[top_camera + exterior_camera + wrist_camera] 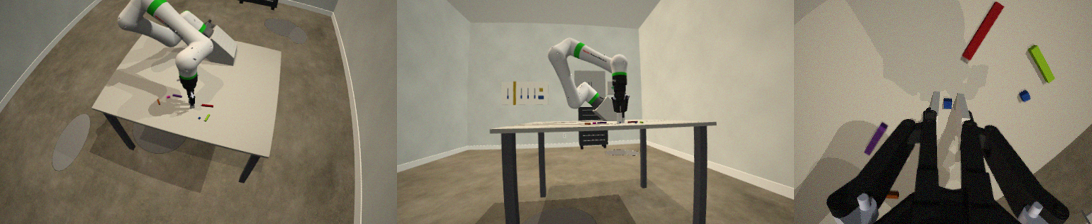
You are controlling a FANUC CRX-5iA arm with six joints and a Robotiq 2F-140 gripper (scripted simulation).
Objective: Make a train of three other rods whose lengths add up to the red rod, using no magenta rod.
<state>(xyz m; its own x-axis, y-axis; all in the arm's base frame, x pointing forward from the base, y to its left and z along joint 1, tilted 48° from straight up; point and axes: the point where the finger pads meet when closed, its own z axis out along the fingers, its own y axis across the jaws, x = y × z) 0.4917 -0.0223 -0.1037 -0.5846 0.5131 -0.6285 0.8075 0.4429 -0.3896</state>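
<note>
My hand is 12 cm to the right of the lime rod, 5 cm short of it and 3 cm above it. The rest, counted from my hand: magenta rod 16 cm to the right, 3 cm below, 2 cm behind; purple rod 11 cm to the right, 4 cm behind, 3 cm below; red rod 9 cm to the left, 3 cm below, 3 cm behind.
</note>
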